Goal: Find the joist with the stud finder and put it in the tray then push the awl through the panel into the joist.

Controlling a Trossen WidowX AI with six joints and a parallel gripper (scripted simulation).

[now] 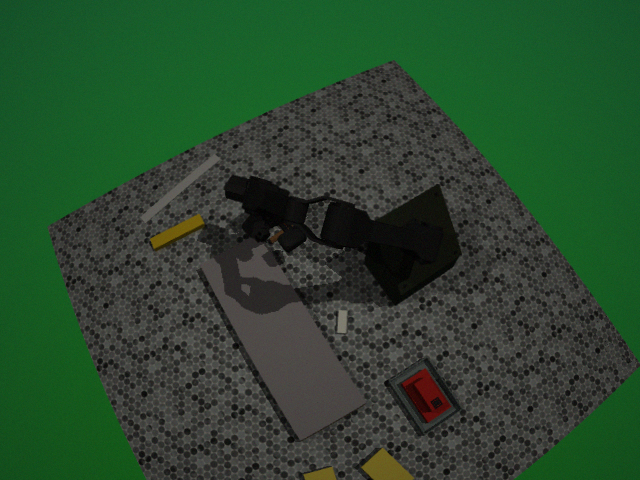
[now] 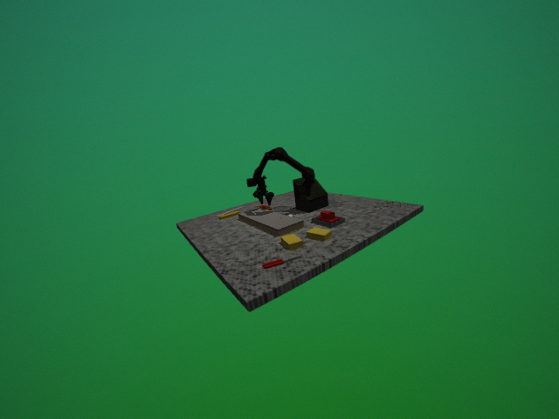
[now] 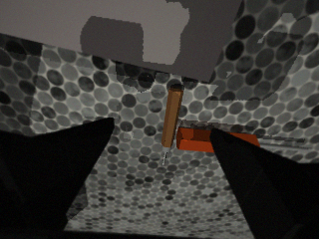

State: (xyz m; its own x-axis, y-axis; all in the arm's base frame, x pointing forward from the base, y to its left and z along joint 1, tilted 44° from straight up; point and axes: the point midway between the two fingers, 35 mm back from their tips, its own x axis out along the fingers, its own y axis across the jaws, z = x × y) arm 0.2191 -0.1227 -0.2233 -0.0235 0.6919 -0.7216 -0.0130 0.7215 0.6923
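My gripper tip is now 5 cm past the awl, 1 cm to the left of it and 5 cm above it. Round my gripper tip: yellow bar 23 cm ahead, 19 cm to the right, 4 cm below; orange-handled tool 4 cm behind, 14 cm to the right, 4 cm below; small white block 28 cm to the left, 5 cm below.
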